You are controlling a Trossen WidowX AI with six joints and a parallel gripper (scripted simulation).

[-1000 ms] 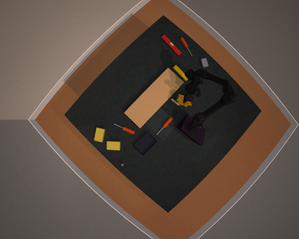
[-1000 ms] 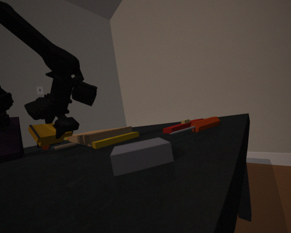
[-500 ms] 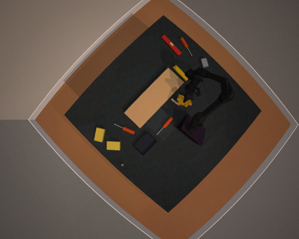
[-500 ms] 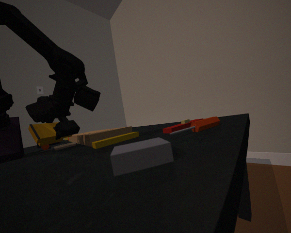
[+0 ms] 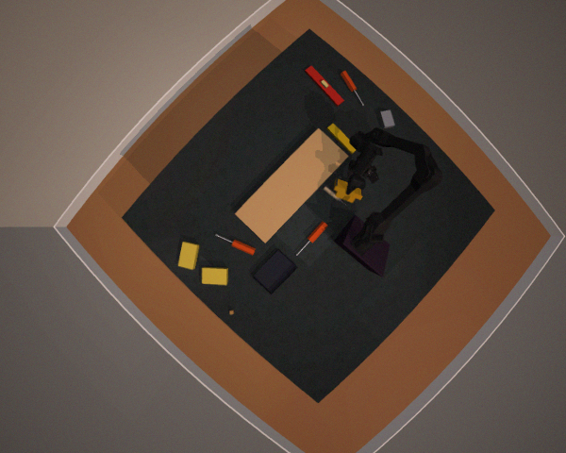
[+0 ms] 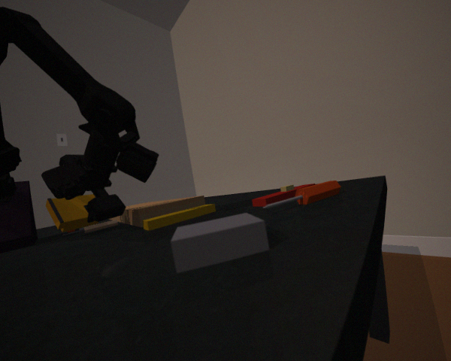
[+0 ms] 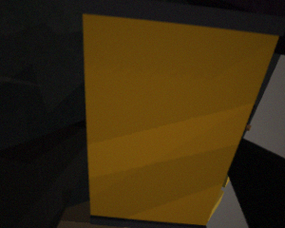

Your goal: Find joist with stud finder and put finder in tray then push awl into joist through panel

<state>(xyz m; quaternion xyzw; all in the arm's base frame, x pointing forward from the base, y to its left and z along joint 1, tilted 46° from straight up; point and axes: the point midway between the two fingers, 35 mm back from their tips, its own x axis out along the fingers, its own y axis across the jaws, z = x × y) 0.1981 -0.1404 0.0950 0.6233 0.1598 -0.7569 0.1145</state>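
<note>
Now: the yellow stud finder 2 cm behind my gripper tip, 1 cm to the left of it and 2 cm below it. Round my gripper tip: awl: 4 cm to the left, 5 cm below; then stud finder light: 4 cm behind, 1 cm to the left, 3 cm below; then yellow bar: 18 cm ahead, 16 cm to the right, 5 cm below.
</note>
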